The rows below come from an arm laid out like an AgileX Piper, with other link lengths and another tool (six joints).
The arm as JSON. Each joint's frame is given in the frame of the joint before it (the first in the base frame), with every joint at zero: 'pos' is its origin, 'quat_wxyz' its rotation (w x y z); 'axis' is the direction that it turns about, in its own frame. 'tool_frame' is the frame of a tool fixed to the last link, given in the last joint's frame.
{
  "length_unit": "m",
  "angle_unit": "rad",
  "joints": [
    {
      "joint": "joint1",
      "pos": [
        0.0,
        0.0,
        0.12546
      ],
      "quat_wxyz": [
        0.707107,
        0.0,
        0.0,
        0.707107
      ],
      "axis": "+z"
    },
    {
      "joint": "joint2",
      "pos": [
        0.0,
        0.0,
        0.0
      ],
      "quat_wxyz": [
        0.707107,
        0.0,
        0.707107,
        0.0
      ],
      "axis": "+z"
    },
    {
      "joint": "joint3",
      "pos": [
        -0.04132,
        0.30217,
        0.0
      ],
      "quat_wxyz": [
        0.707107,
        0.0,
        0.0,
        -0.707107
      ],
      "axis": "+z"
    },
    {
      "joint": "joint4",
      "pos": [
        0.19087,
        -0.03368,
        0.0
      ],
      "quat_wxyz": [
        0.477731,
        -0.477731,
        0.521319,
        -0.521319
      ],
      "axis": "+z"
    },
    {
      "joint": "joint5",
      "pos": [
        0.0,
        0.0,
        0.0
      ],
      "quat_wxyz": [
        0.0,
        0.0,
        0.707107,
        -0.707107
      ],
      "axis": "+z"
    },
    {
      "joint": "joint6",
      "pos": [
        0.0,
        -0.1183,
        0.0
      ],
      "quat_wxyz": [
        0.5,
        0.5,
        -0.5,
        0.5
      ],
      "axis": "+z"
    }
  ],
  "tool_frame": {
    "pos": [
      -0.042,
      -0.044,
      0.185
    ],
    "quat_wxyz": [
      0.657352,
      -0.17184,
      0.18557,
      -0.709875
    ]
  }
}
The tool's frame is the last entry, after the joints.
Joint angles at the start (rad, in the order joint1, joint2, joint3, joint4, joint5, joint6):
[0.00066 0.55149 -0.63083 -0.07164 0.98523 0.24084]
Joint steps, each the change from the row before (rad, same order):
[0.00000 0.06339 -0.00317 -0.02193 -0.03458 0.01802]
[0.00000 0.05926 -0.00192 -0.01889 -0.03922 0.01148]
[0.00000 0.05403 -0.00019 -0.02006 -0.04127 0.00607]
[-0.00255 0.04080 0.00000 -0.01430 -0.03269 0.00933]
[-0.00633 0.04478 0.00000 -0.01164 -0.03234 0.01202]
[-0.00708 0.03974 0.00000 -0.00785 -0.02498 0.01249]
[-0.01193 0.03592 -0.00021 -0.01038 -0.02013 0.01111]
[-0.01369 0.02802 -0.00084 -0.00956 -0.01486 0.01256]
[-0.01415 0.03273 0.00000 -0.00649 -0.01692 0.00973]
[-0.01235 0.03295 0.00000 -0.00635 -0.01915 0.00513]
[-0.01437 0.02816 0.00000 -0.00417 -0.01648 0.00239]
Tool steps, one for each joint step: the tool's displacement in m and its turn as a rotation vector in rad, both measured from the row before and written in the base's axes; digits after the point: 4 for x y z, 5 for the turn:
[0.0083 -0.0048 -0.0003 -0.00999 0.02453 -0.01342]
[0.0097 -0.0040 -0.0002 -0.01161 0.01737 -0.00605]
[0.0102 -0.0042 -0.0002 -0.01625 0.01229 0.00000]
[0.0079 -0.0029 -0.0006 -0.00822 0.00745 -0.00476]
[0.0074 -0.0026 -0.0020 -0.00364 0.01150 -0.00987]
[0.0054 -0.0018 -0.0029 0.00055 0.01365 -0.01189]
[0.0038 -0.0035 -0.0029 -0.00269 0.01462 -0.01572]
[0.0025 -0.0037 -0.0023 -0.00104 0.01106 -0.01929]
[0.0026 -0.0031 -0.0035 0.00074 0.01486 -0.01746]
[0.0033 -0.0030 -0.0034 -0.00149 0.01363 -0.01135]
[0.0025 -0.0031 -0.0031 -0.00090 0.01180 -0.01202]

